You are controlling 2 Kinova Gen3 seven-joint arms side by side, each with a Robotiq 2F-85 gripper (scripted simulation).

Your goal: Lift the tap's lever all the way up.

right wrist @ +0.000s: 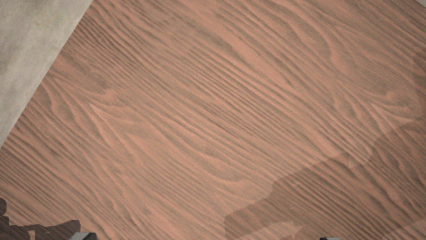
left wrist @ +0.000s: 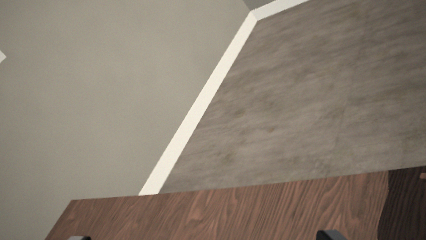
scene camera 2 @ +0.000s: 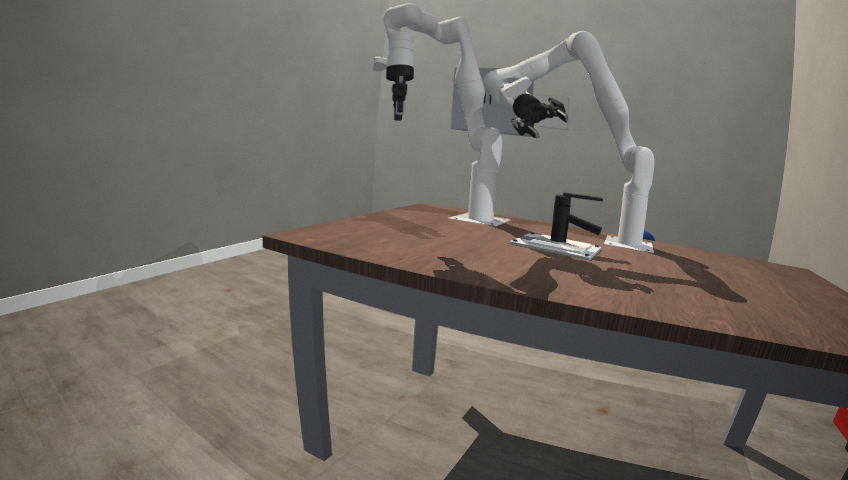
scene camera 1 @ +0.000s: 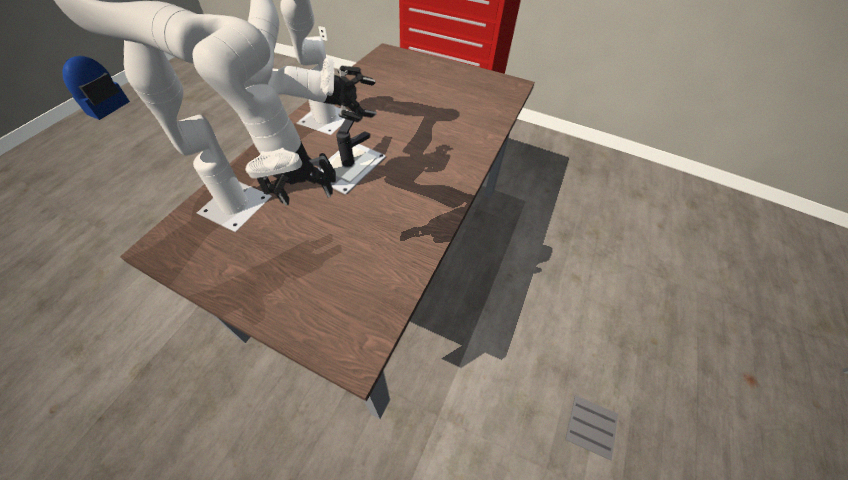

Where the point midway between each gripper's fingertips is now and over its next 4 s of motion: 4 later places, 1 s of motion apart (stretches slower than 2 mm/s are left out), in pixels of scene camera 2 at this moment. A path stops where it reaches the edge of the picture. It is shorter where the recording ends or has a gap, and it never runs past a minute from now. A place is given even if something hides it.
The left gripper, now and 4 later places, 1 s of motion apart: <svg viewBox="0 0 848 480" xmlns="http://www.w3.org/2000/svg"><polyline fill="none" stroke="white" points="552,127 574,136 646,165 697,187 730,203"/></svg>
The right gripper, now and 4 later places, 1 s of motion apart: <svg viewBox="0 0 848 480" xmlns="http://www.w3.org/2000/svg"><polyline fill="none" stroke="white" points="398,117 458,132 552,156 597,169 598,172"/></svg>
